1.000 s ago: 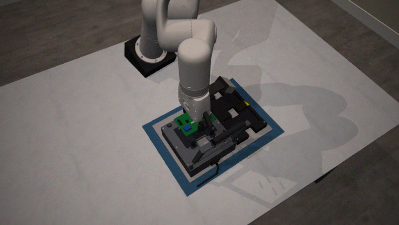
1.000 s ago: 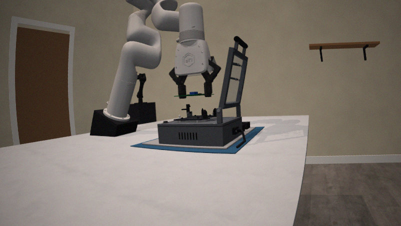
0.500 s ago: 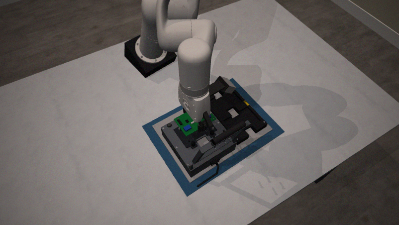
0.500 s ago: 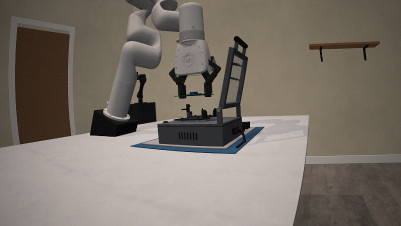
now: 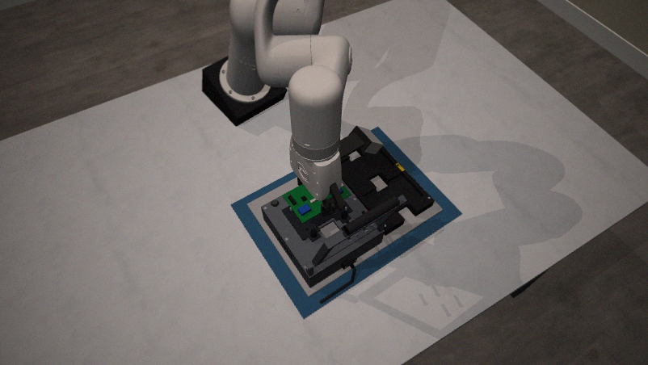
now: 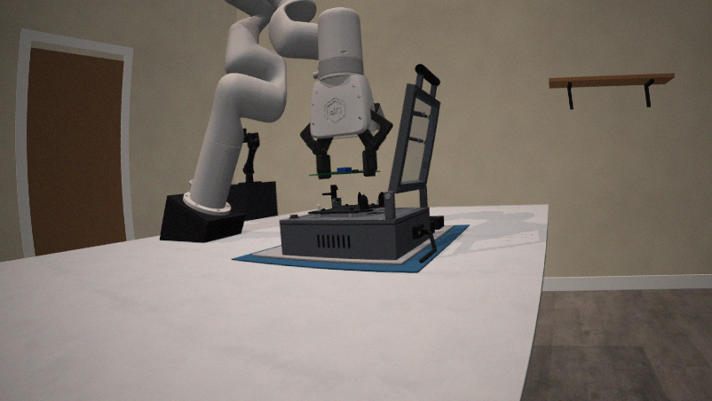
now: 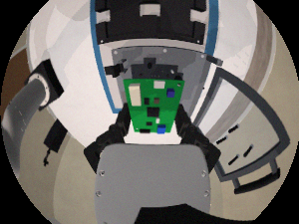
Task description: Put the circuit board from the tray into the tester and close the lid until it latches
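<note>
Now: hand 6 cm above the pin plate, 1 cm to the right of it and 1 cm short of it. The rest, counted from my hand: lid (12 cm ahead, 5 cm above, 3 cm to the left); then tester (4 cm to the left, 2 cm below, 2 cm ahead); then green circuit board (right at my hand).
</note>
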